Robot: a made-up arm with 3 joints. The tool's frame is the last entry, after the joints.
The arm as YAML. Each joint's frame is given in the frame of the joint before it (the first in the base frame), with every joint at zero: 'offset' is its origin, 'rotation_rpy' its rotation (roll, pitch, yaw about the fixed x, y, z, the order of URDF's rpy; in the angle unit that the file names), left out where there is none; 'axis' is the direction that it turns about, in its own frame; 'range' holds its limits. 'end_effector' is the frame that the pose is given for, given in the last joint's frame.
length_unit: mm
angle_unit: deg
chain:
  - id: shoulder
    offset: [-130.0, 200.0, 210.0]
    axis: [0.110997, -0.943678, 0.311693]
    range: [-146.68, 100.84]
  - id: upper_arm
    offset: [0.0, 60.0, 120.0]
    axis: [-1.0, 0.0, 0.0]
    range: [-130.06, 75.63]
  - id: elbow
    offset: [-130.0, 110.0, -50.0]
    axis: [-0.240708, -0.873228, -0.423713]
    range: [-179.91, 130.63]
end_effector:
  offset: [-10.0, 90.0, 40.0]
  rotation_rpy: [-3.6, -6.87, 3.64]
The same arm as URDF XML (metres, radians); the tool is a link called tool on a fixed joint. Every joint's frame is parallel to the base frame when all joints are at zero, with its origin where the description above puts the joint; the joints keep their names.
<robot name="arm">
<joint name="tool_joint" type="fixed"><parent link="link3"/><child link="tool"/><origin xyz="-0.0100 0.0900 0.0400" rpy="-0.0628 -0.1199 0.0635"/></joint>
<joint name="elbow" type="revolute"><parent link="link2"/><child link="link3"/><origin xyz="-0.1300 0.1100 -0.0500" rpy="0.0000 0.0000 0.0000"/><axis xyz="-0.240708 -0.873228 -0.423713"/><limit lower="-3.1400" upper="2.2799"/></joint>
<joint name="upper_arm" type="revolute"><parent link="link1"/><child link="link2"/><origin xyz="0.0000 0.0600 0.1200" rpy="0.0000 0.0000 0.0000"/><axis xyz="-1 0 0"/><limit lower="-2.2700" upper="1.3200"/></joint>
<joint name="shoulder" type="revolute"><parent link="base_link"/><child link="link1"/><origin xyz="-0.1300 0.2000 0.2100" rpy="0.0000 0.0000 0.0000"/><axis xyz="0.110997 -0.943678 0.311693"/><limit lower="-2.5600" upper="1.7600"/></joint>
<link name="base_link"/>
<link name="link1"/>
<link name="link2"/>
<link name="link3"/>
<link name="tool"/>
</robot>

